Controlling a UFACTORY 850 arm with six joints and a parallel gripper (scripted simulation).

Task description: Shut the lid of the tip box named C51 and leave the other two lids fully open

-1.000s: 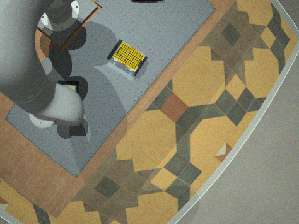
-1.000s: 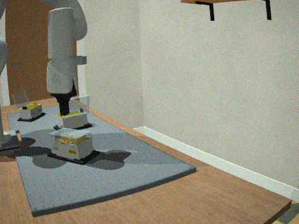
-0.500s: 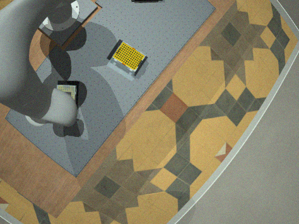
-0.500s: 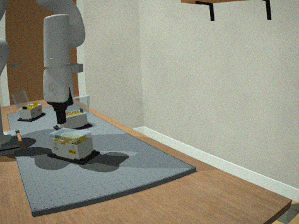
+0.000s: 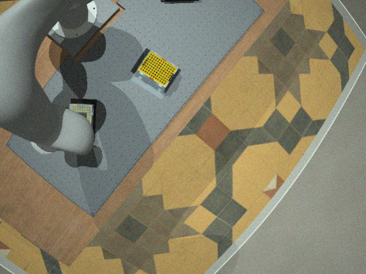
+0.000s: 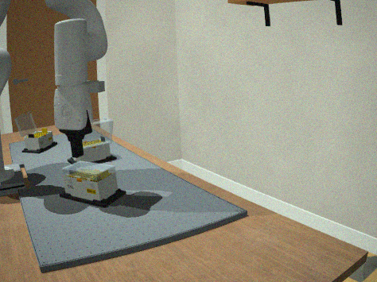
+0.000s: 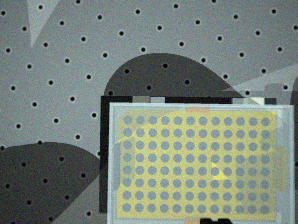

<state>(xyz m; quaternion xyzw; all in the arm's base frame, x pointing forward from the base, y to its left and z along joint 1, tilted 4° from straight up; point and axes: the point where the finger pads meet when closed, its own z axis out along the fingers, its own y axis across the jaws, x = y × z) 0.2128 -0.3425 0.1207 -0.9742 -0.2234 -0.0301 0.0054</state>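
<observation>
Right now my hand is 30 mm short of the clear lid, 10 mm to the right of it and 70 mm above it.
</observation>
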